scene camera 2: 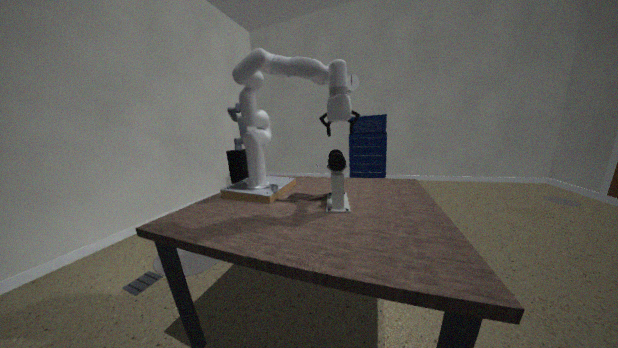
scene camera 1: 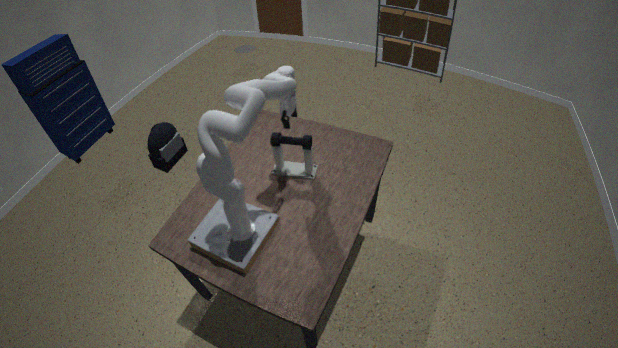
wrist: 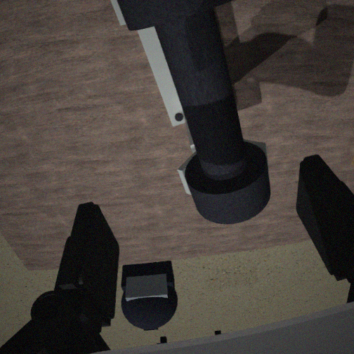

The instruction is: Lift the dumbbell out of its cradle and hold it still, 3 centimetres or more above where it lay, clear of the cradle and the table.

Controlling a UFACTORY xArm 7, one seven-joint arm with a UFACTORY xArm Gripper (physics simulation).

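Frame: origin at the arm's base, x left, y up, z ahead, level; centimetres.
Seen in the pictures: gripper, fingertip midpoint: (scene camera 2: 340,135) (scene camera 1: 290,122); arm's base, link origin: (scene camera 2: 258,185) (scene camera 1: 241,229).
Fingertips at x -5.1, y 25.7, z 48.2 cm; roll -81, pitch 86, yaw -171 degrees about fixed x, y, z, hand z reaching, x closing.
Pixels of each thing's middle, then the offset from my fingertips to it. Level surfaces: height alone.
- black dumbbell, body centre: (scene camera 2: 336,159) (scene camera 1: 291,140) dx -0.6, dy -10.1, dz -1.8 cm
- pale cradle, body centre: (scene camera 2: 336,182) (scene camera 1: 293,156) dx -0.6, dy -21.0, dz -1.8 cm
- brown table, surface height: dy -30.7 cm
The black dumbbell (scene camera 1: 293,140) (scene camera 2: 337,160) (wrist: 205,75) lies level across the two upright posts of the pale cradle (scene camera 1: 307,160) (scene camera 2: 338,187) (wrist: 160,70), which stands on the brown table (scene camera 1: 350,150) (scene camera 2: 300,240) (wrist: 75,125). My gripper (scene camera 1: 290,120) (scene camera 2: 340,134) (wrist: 202,204) is open and empty, pointing down above the dumbbell, near the head at the left end in scene camera 1. In the wrist view that head shows between the fingers, off-centre towards the right finger, and the handle runs roughly square to the line between the fingertips. Part of the cradle is hidden under the dumbbell.
The arm's base plate (scene camera 1: 212,227) (scene camera 2: 245,192) is on the same table. A black rounded bag-like thing (scene camera 1: 166,145) (wrist: 149,295) is beyond the table edge. A blue tool cabinet (scene camera 1: 62,95) (scene camera 2: 368,150) and a shelf rack (scene camera 1: 377,40) stand farther off.
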